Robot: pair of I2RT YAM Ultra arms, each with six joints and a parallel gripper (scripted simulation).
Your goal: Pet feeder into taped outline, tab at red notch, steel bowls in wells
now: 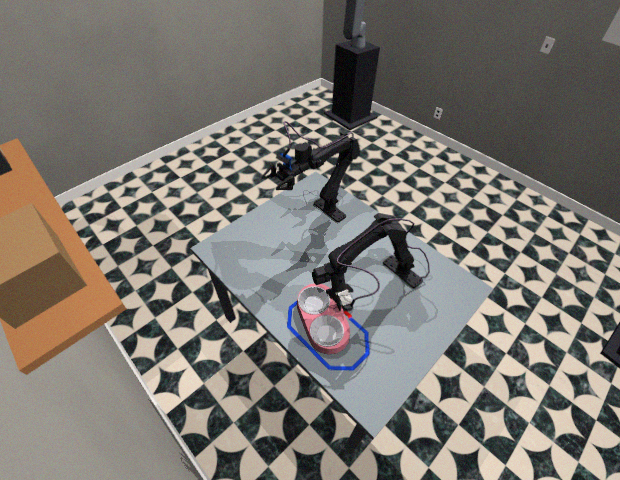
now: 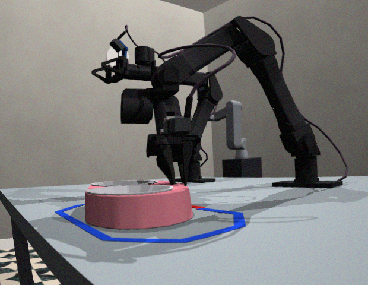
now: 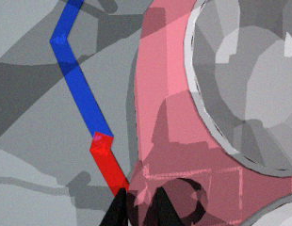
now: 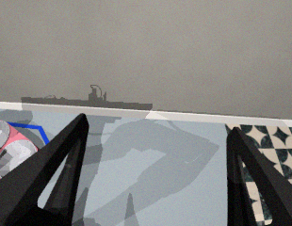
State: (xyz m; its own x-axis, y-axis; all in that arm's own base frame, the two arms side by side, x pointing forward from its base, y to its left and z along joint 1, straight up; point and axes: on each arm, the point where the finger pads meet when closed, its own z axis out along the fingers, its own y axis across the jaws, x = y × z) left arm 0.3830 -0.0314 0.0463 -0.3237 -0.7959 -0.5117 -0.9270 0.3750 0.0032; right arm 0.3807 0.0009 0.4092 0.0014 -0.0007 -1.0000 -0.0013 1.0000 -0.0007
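My left gripper is now 7 cm short of the pet feeder, 3 cm to the left of it and 2 cm above it. From my left hand the other things lie so: blue taped outline: 9 cm ahead, 5 cm below, 2 cm to the left.
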